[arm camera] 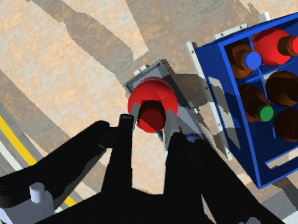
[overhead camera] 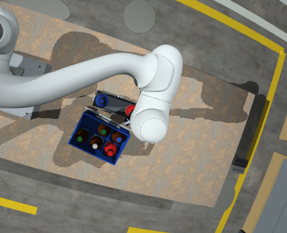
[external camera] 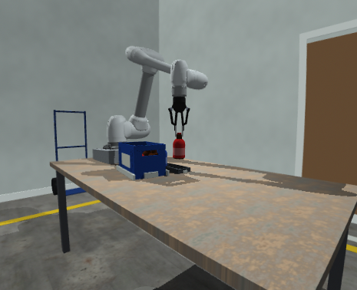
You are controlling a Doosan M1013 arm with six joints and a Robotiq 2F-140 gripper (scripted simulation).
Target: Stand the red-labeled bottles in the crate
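Now: hand 9 cm above the red-labeled bottle. From my hand the other things lie so: blue-capped bottle: 17 cm behind, 16 cm below, 2 cm to the left; dark tray: 23 cm below, 9 cm behind, 1 cm to the left; blue crate: 18 cm to the right, 16 cm below, 14 cm behind.
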